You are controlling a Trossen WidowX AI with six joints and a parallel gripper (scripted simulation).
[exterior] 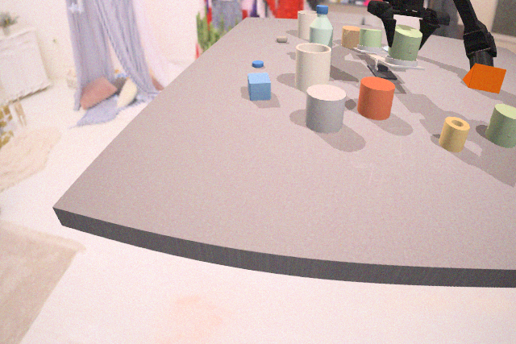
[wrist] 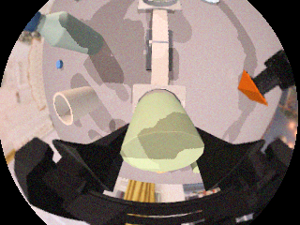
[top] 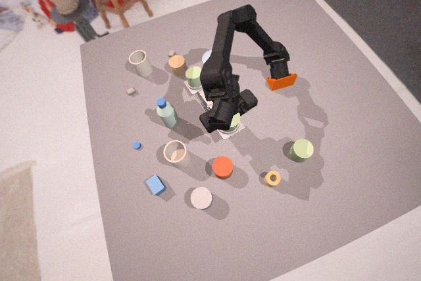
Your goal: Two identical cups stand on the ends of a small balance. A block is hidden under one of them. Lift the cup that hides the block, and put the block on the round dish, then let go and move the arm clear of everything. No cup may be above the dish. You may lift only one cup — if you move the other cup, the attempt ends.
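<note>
Now: gripper tip 2 cm above the pale lavender block and 1 cm to the left of it. Round my gripper tip: peach cylinder (37 cm to the right, 11 cm ahead, 8 cm below); then orange cylinder (11 cm to the left, 8 cm below, 7 cm ahead); then bottle (20 cm ahead, 13 cm to the right).
</note>
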